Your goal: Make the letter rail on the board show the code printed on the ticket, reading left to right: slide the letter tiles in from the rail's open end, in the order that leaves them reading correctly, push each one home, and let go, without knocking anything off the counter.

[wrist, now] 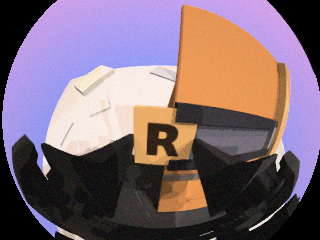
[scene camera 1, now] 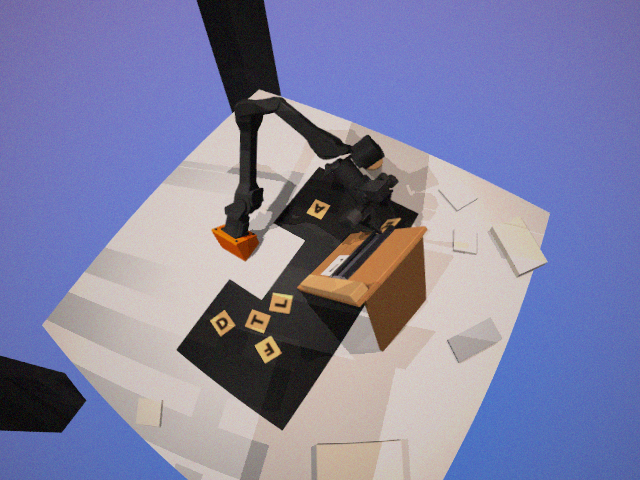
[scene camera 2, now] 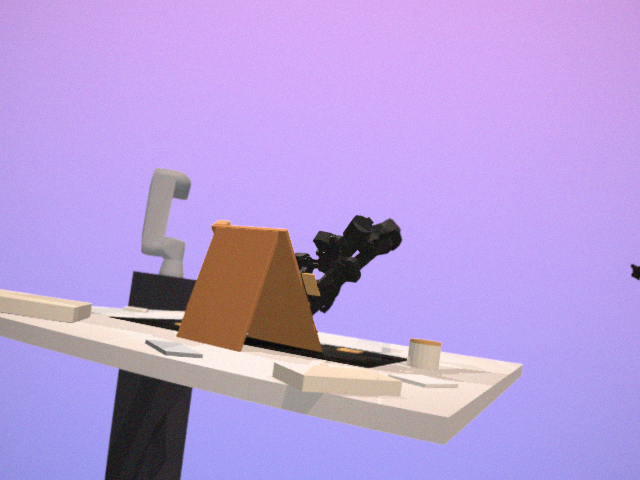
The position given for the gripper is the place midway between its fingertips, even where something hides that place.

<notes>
In view: the gripper [scene camera 2: 307, 284] and a slanted board [scene camera 2: 250, 282].
The gripper also shows in the wrist view [wrist: 163, 140] and in scene camera 1 [scene camera 1: 387, 226]. The slanted board is seen too in the wrist view [wrist: 227, 83] and in scene camera 1 [scene camera 1: 386, 272].
</notes>
